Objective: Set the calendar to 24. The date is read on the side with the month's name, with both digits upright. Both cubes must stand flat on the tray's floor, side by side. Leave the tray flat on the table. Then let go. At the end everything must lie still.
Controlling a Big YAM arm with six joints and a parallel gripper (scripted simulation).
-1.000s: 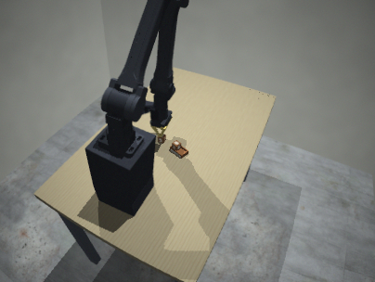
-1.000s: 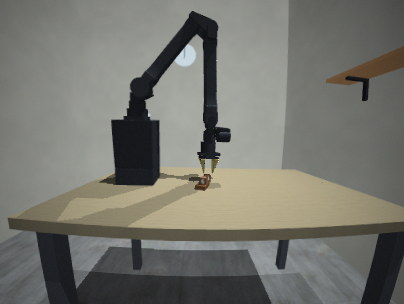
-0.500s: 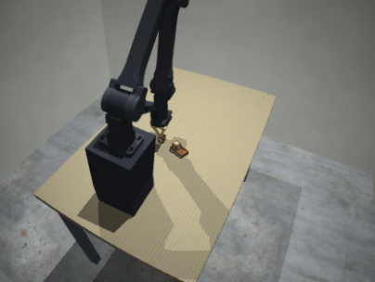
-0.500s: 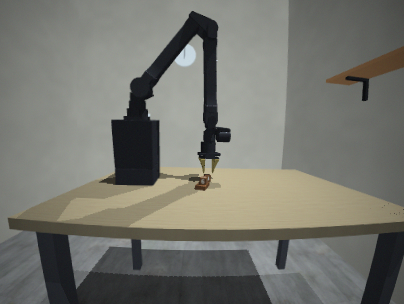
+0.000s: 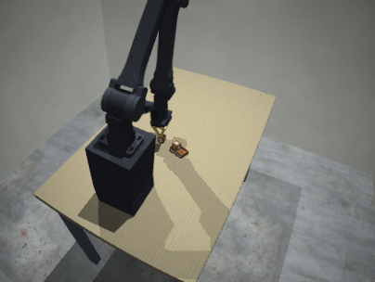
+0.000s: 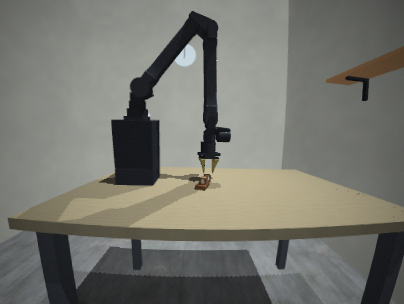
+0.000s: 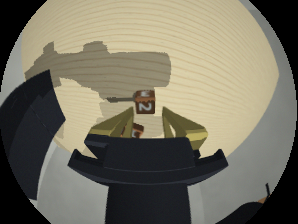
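My hand is 30 mm above the brown digit cube. Round my hand: brown tray: 40 mm behind, 100 mm to the right, 40 mm below.
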